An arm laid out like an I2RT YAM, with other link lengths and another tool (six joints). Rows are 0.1 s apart.
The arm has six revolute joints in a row. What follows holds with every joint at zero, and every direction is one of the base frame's.
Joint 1 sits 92.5 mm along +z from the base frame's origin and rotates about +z.
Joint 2 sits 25.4 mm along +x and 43.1 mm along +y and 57.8 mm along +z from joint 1 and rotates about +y.
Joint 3 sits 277.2 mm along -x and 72.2 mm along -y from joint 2 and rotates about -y.
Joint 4 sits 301.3 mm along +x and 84.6 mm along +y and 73.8 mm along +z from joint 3 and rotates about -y.
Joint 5 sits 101.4 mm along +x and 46.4 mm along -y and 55.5 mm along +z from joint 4 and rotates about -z.
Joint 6 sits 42.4 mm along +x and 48.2 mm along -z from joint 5 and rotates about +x.
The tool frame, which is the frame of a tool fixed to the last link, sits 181 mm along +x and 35 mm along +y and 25 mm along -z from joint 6; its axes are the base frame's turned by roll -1.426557, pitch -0.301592 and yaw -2.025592 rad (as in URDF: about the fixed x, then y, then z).
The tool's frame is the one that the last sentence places.
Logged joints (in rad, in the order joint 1, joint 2, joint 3, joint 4, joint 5, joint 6), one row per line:
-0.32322 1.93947 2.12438 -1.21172 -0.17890 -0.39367
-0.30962 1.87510 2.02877 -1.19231 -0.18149 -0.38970
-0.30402 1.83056 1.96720 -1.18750 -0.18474 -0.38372
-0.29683 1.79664 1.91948 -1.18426 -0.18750 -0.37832
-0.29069 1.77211 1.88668 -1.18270 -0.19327 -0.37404
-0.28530 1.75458 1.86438 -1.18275 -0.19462 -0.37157
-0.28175 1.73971 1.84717 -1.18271 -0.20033 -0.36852
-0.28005 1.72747 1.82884 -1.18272 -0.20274 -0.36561
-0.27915 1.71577 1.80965 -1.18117 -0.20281 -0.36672
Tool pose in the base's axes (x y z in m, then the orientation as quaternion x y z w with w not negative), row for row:
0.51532 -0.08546 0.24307 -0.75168 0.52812 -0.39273 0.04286
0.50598 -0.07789 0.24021 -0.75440 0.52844 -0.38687 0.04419
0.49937 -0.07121 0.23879 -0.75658 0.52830 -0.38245 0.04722
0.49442 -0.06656 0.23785 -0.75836 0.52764 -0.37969 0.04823
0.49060 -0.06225 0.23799 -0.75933 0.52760 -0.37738 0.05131
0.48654 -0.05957 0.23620 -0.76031 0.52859 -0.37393 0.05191
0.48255 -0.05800 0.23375 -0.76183 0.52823 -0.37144 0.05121
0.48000 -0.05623 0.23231 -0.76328 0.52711 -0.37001 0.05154
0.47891 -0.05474 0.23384 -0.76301 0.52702 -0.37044 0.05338
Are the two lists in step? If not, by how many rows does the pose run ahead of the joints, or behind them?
The pose runs 2 rows ahead of the joints: the pose in row i belongs to the joints in row i + 2.
